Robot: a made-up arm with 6 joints.
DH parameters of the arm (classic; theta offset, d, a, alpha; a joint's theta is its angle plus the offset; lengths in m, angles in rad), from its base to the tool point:
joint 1: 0 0.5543 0 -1.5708
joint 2: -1.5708 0 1.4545 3.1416
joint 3: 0 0 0 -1.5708
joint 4: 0 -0.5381 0 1.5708
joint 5: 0 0.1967 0 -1.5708
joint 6: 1.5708 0 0 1.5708
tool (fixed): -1.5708 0 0 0
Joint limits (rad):
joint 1: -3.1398..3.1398
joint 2: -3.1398..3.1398
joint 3: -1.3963..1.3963
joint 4: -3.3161..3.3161
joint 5: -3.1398..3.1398
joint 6: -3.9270..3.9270
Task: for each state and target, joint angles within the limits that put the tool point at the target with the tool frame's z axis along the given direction. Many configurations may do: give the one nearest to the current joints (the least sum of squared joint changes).
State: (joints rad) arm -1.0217 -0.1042 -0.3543 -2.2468 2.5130 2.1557
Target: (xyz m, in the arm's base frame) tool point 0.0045 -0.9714 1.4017 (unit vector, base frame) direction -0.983 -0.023 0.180
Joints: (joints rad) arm -1.7025 0.4581 -0.2386 -2.3068 3.1398 2.1677
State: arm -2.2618 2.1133 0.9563 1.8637 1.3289 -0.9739
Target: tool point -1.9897 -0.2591 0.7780 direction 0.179 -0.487 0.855
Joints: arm -3.0503 1.4167 1.0926 1.9710 1.1841 -1.1253
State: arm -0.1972 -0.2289 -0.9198 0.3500 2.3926 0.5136
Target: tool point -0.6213 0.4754 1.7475 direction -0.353 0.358 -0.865
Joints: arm -0.8559 -0.9560 -0.4730 0.6422 2.0559 0.2980
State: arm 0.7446 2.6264 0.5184 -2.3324 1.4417 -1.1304
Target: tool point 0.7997 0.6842 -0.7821 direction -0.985 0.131 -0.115
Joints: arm 0.5865 2.1561 0.5523 -2.2746 1.4461 -1.7120
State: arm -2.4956 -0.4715 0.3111 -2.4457 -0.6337 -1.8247
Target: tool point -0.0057 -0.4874 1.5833 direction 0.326 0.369 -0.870
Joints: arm -1.7257 0.0696 -0.4370 -1.9323 -0.5721 -1.4609
